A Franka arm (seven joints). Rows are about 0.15 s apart.
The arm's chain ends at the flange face. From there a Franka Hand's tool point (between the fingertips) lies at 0.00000 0.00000 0.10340 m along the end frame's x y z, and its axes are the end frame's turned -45 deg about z.
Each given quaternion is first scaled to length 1.
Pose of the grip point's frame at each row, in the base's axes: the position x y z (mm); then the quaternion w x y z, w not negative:
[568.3, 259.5, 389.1, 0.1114, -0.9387, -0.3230, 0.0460]
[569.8, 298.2, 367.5, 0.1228, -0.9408, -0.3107, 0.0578]
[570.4, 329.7, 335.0, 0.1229, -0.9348, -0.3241, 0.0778]
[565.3, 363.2, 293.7, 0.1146, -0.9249, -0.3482, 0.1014]
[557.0, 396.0, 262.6, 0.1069, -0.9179, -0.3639, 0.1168]
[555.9, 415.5, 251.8, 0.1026, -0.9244, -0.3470, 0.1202]
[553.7, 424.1, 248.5, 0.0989, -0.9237, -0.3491, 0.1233]
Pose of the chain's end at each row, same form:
[584.7, 240.9, 489.5, 0.0853, -0.9908, 0.0608, 0.0851]
[588.9, 278.0, 467.1, 0.0913, -0.9881, 0.0730, 0.1004]
[593.7, 311.2, 434.0, 0.0838, -0.9876, 0.0583, 0.1189]
[592.9, 348.6, 392.3, 0.0671, -0.9877, 0.0322, 0.1375]
[587.2, 384.5, 360.8, 0.0541, -0.9873, 0.0151, 0.1488]
[586.2, 404.5, 350.0, 0.0488, -0.9869, 0.0332, 0.1503]
[584.4, 414.1, 346.7, 0.0442, -0.9869, 0.0310, 0.1518]

